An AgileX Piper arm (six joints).
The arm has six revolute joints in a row. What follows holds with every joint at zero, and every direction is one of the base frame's.
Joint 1 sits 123 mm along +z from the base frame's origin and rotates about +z.
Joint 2 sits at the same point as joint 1 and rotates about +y.
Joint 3 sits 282.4 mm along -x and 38.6 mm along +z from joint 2 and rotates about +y.
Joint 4 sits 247.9 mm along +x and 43.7 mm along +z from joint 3 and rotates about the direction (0.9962, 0, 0.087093).
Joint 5 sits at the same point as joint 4 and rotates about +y.
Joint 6 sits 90.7 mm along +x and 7.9 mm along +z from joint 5 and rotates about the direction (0.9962, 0, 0.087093).
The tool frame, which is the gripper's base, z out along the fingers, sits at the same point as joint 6; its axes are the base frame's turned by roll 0, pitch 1.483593 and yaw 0 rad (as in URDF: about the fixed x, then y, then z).
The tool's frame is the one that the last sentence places.
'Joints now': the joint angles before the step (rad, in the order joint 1, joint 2, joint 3, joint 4, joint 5, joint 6). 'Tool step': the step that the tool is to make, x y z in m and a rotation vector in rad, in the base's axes. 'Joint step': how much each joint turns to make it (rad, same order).
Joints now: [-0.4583, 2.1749, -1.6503, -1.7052, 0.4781, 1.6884]
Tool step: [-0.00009, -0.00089, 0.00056, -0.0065, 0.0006, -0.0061]
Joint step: [-0.0005, 0.0016, -0.0035, -0.0021, 0.0077, -0.0012]
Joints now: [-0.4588, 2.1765, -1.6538, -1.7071, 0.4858, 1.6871]
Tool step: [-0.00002, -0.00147, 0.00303, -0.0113, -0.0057, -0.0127]
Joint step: [-0.0004, 0.0007, -0.0095, -0.0006, 0.0144, -0.0013]
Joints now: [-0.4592, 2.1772, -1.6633, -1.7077, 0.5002, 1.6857]
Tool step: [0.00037, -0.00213, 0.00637, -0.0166, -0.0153, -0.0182]
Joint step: [-0.0004, 0.0000, -0.0186, 0.0002, 0.0197, -0.0004]
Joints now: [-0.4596, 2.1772, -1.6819, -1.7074, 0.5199, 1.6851]
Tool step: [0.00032, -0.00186, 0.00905, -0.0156, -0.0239, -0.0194]
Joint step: [0.0000, -0.0031, -0.0226, 0.0043, 0.0194, 0.0000]
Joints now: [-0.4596, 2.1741, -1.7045, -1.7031, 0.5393, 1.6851]
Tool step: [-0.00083, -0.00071, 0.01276, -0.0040, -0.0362, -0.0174]
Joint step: [0.0000, -0.0130, -0.0213, 0.0204, 0.0117, -0.0030]
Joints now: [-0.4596, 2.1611, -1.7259, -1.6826, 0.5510, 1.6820]
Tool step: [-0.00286, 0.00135, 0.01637, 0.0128, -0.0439, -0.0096]
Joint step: [0.0000, -0.0274, -0.0144, 0.0454, -0.0015, -0.0153]
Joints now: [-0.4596, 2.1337, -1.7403, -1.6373, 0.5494, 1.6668]
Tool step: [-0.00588, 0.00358, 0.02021, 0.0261, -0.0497, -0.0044]
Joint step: [0.0000, -0.0436, -0.0053, 0.0708, -0.0089, -0.0303]
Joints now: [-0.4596, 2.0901, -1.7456, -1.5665, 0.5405, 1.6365]
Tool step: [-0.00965, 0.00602, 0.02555, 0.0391, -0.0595, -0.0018]
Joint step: [0.0000, -0.0611, -0.0010, 0.1054, -0.0105, -0.0525]
